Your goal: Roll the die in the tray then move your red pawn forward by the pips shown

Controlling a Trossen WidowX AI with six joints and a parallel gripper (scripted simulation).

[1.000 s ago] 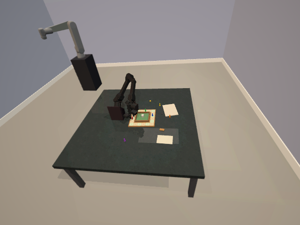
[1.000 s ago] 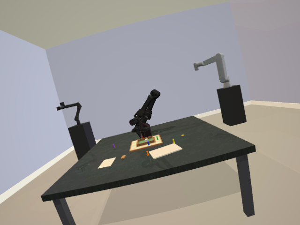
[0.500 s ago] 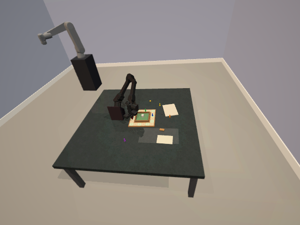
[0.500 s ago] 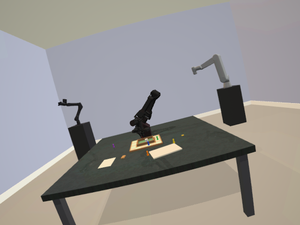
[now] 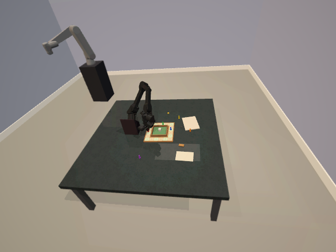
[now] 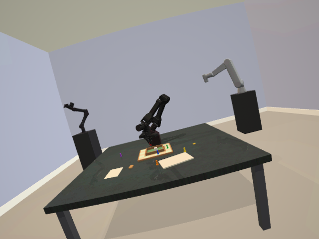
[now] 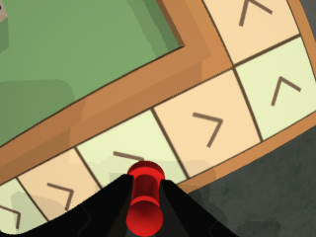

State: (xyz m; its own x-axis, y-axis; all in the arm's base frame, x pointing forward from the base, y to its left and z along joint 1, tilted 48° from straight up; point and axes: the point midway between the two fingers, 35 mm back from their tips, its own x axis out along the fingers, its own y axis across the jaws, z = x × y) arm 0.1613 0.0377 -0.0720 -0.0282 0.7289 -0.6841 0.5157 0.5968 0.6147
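Right now the white die is 110 mm ahead of my gripper tip, 50 mm to the left of it and 20 mm below it. Round my gripper tip: red pawn: 10 mm above; then green pawn: 120 mm ahead, 150 mm to the left, 20 mm below; then green felt tray: 110 mm ahead, 40 mm to the left, 40 mm below.
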